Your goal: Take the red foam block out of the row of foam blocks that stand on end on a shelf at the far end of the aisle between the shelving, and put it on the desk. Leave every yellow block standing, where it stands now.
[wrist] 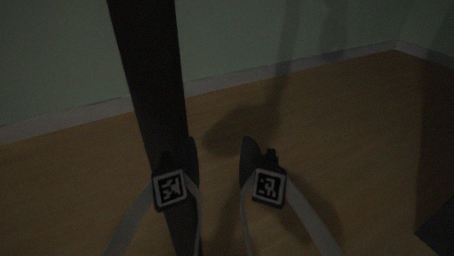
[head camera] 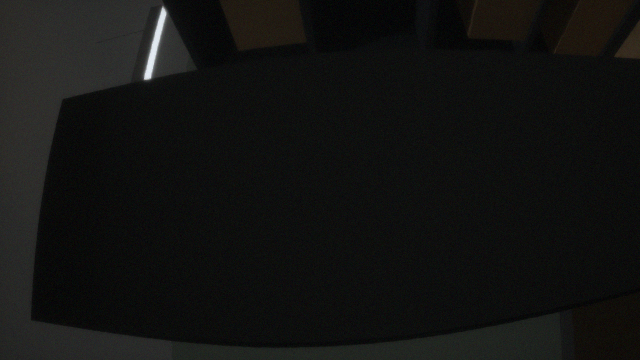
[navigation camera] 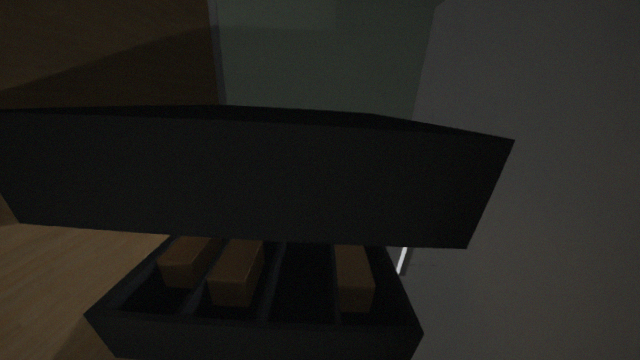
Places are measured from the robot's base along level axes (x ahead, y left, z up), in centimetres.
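Pixels of known places: gripper, fingertip midpoint: (wrist: pixel 218 154).
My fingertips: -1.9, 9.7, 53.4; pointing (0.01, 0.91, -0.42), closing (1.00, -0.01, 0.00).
Observation:
For each thing: its top centre in the pictures, then the offset to it from my fingertips, as dx, dy, dz. "*": a spot on its surface instead.
- left block, middle of its top: (head camera: pixel 555 4) (navigation camera: pixel 209 255) +172.8, -68.9, -18.8
- middle block, middle of its top: (navigation camera: pixel 256 269) +162.0, -74.0, +26.9
- dark corner, surface spot: (wrist: pixel 442 230) * +63.8, +11.5, -45.1
Yellow blocks, brownish in the dim light, stand in a dark shelf with dividers: a left block (navigation camera: pixel 184 265), a middle block (navigation camera: pixel 236 275) and a right block (navigation camera: pixel 355 275) in the navigation view. The compartment between the middle and right blocks shows no block. In the head view, parts of a block (head camera: pixel 267 25), a second block (head camera: pixel 500 19) and a third block (head camera: pixel 590 27) show at the top edge. The red block and the desk cannot be made out. My gripper (wrist: pixel 218 154) is open and empty, above wooden floor. Its distance to the blocks cannot be told.
A broad dark board (head camera: pixel 300 200) (navigation camera: pixel 240 175) crosses the head and navigation views and hides part of the row. A dark upright post (wrist: pixel 155 85) stands just left of the gripper. A green wall (wrist: pixel 240 40) is beyond. A dark corner (wrist: pixel 442 230) juts in lower right.

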